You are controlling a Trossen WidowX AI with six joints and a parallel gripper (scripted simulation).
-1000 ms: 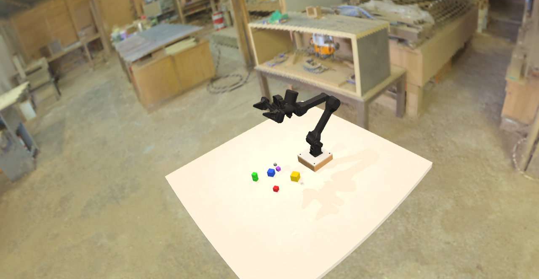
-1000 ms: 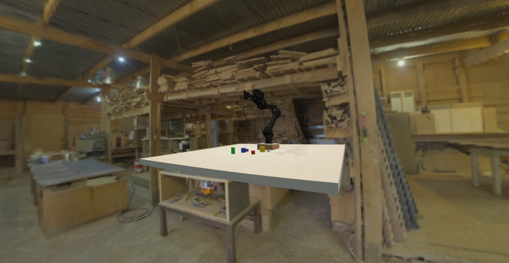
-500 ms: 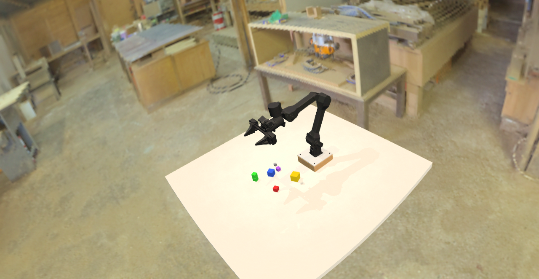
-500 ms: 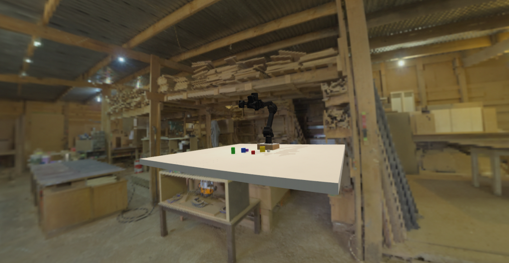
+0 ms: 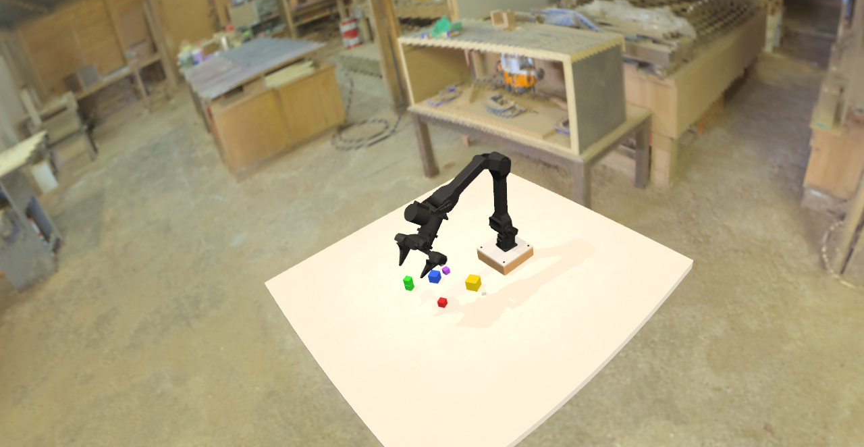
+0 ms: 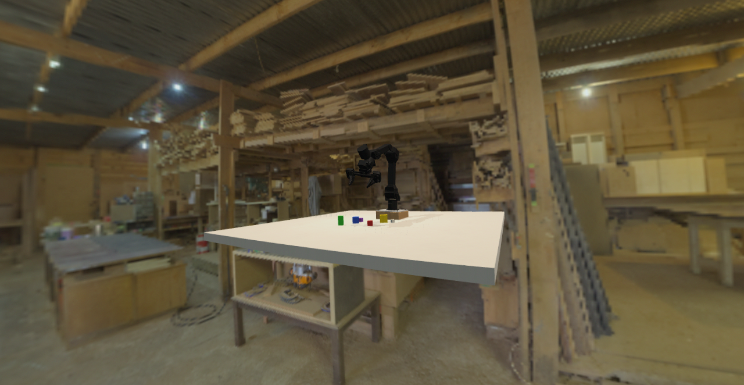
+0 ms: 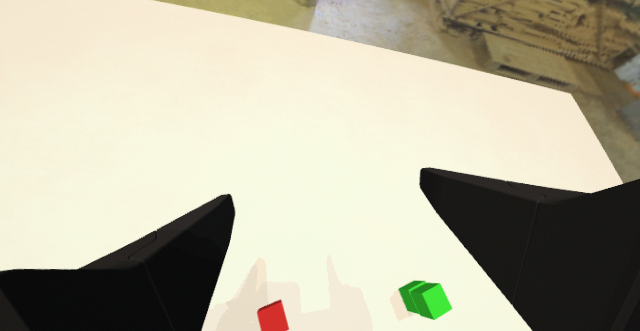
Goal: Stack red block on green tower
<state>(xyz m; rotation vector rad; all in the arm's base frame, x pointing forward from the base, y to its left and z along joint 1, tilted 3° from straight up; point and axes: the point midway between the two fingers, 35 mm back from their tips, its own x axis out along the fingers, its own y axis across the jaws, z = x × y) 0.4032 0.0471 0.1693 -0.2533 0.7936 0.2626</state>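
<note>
The red block is 200 mm below my gripper tip, 80 mm behind it and 10 mm to the left of it. Also, from my gripper tip: yellow block 220 mm behind, 190 mm below; then purple block 200 mm below, 190 mm behind, 140 mm to the right; then blue block 190 mm below, 130 mm to the right, 130 mm behind.
</note>
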